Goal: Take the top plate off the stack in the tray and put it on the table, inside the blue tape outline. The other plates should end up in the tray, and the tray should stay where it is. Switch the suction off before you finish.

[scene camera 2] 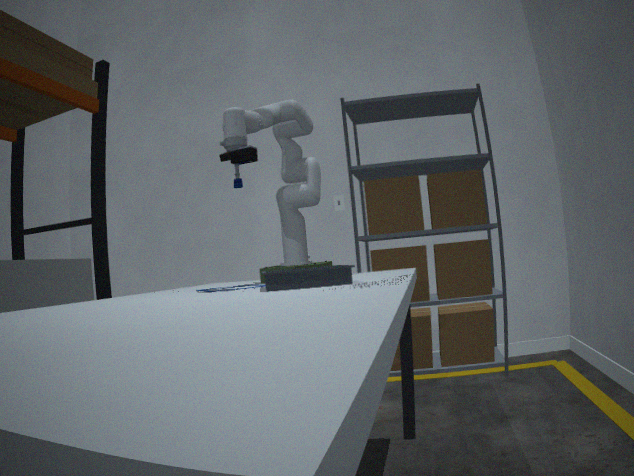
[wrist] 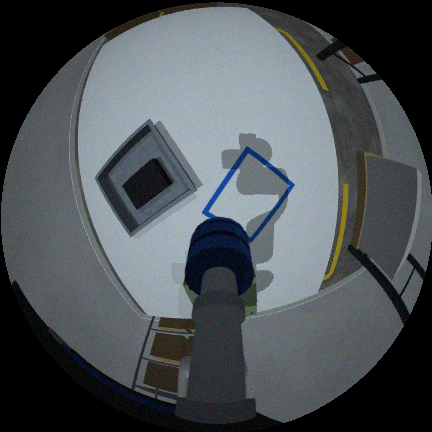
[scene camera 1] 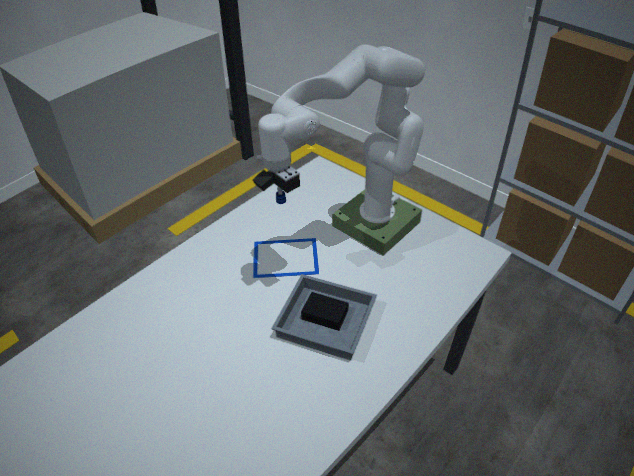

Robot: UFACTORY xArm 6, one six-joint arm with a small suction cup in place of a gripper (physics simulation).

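Seen in the pictures: end effector, tool point: (scene camera 2: 238, 187) (wrist: 219, 243) (scene camera 1: 281, 200); arm's base, origin of the base link: (scene camera 2: 296, 264) (scene camera 1: 377, 211).
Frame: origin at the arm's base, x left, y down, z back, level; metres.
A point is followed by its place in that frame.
A stack of black plates (scene camera 1: 324, 309) {z -0.420, x 0.202, y 0.019 m} (wrist: 148, 183) {z -0.413, x 0.178, y 0.019 m} lies in the grey tray (scene camera 1: 313, 344) {z -0.517, x 0.269, y 0.036 m} (scene camera 2: 307, 278) {z -0.520, x 0.262, y 0.033 m} (wrist: 164, 216); the single plates cannot be told apart. The tray's wall hides the stack in scene camera 2. The blue tape outline (scene camera 1: 285, 275) {z -0.404, x -0.013, y 0.059 m} (scene camera 2: 230, 288) (wrist: 226, 181) {z -0.397, x -0.017, y 0.058 m} lies on the table (scene camera 1: 168, 368) {z -0.881, x 0.059, y 0.059 m} (scene camera 2: 204, 358) {z -1.328, x 0.507, y 0.059 m} (wrist: 200, 65) {z -0.783, x 0.036, y 0.059 m} beside the tray, and no plate lies inside it. My suction cup (scene camera 1: 280, 197) (scene camera 2: 237, 183) (wrist: 220, 250) hangs high above the table, apart from the stack, with nothing on it.
The arm stands on a green base block (scene camera 1: 358, 229) {z -0.111, x 0.021, y 0.006 m} (wrist: 250, 300) {z -0.004, x -0.093, y 0.000 m} behind the tray and the outline. A large grey box (scene camera 1: 138, 128) (wrist: 390, 210) stands beyond the table's left edge. A shelf rack (scene camera 1: 516, 122) (scene camera 2: 353, 204) with brown boxes stands behind the table at the right. The arm's shadow falls across the outline.
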